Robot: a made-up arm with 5 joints.
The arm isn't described. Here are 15 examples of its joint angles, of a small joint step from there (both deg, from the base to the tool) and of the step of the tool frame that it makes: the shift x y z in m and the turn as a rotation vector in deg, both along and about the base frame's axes.
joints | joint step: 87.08 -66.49 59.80 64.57 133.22 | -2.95 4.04 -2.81 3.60 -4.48
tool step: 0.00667 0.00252 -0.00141 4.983 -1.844 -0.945
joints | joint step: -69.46 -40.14 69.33 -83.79 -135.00 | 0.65 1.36 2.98 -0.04 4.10
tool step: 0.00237 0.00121 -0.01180 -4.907 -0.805 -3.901
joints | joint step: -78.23 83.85 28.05 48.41 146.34 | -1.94 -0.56 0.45 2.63 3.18
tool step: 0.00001 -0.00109 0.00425 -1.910 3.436 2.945
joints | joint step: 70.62 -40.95 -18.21 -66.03 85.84 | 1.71 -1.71 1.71 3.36 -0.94
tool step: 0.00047 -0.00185 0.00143 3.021 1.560 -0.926
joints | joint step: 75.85 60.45 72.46 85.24 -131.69 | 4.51 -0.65 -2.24 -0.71 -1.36
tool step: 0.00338 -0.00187 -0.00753 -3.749 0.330 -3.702
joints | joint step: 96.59 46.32 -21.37 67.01 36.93 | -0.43 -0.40 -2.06 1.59 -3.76
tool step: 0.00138 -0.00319 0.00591 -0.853 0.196 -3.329
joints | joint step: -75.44 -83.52 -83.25 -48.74 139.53 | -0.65 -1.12 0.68 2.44 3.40
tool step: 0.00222 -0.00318 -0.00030 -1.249 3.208 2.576
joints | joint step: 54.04 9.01 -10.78 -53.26 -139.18 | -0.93 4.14 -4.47 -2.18 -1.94
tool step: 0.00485 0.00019 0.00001 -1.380 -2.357 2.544
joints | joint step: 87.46 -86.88 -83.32 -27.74 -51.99 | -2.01 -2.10 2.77 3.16 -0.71
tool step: -0.00970 0.00192 0.00370 3.781 0.918 1.813
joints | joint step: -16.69 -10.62 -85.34 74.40 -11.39 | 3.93 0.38 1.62 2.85 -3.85
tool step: 0.00952 -0.00426 -0.00609 2.287 5.614 -2.664
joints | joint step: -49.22 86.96 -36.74 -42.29 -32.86 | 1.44 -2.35 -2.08 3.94 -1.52
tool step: 0.01111 0.00142 0.01164 1.365 0.804 -1.643
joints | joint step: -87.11 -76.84 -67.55 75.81 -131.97 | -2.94 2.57 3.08 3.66 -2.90
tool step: 0.00690 0.02134 0.00838 -9.276 1.507 5.541
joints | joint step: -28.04 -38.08 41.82 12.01 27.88 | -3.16 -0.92 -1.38 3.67 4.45
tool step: -0.00757 0.00870 0.00291 -4.388 -0.919 4.417
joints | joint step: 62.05 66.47 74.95 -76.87 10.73 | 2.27 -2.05 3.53 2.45 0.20
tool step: -0.00514 0.00607 0.00360 3.472 1.844 -2.086
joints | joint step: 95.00 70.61 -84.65 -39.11 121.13 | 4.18 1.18 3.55 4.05 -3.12
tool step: -0.02360 -0.01011 -0.02107 8.456 -3.126 -1.823
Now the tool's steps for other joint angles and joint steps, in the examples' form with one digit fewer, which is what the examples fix.
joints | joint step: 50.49 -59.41 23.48 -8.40 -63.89 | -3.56 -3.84 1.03 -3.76 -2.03
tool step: -0.0048 0.0169 0.0071 -4.03 -5.37 5.06
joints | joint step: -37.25 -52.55 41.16 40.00 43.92 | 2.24 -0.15 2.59 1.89 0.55
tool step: 0.0025 -0.0066 -0.0112 -2.93 3.22 -1.96
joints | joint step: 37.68 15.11 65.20 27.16 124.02 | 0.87 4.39 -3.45 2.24 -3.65
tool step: -0.0011 -0.0006 -0.0025 1.02 3.24 -4.32
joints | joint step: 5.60 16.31 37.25 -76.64 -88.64 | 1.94 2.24 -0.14 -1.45 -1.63
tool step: -0.0012 -0.0078 -0.0057 1.57 0.47 -1.31
